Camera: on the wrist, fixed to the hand. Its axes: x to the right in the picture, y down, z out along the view.
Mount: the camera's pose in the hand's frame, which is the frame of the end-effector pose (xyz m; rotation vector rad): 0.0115 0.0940 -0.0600 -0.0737 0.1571 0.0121
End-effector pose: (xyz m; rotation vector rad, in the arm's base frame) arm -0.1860 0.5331 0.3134 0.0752 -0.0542 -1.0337
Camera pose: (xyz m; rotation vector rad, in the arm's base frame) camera -0.0948 0.5733 0.2620 0.0887 0.1260 -1.0138
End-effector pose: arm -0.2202 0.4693 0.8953 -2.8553 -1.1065 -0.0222
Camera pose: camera -0.1475 0.4031 0.9491 -2.8646 -1.0787 -0.2872
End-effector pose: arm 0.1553 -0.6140 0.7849 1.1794 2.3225 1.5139
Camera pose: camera 0.1684 -0.6316 0.8948 1.0957 2.3357 1.7392
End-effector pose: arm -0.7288 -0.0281 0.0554 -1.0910 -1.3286 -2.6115
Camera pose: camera -0.7430 -0.1278 0.1047 -0.8768 -1.1998 -2.6927
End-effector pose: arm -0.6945 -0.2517 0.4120 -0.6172 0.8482 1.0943
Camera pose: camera -0.7969 -0.2602 0.3672 -0.7682 0.9510 1.1022
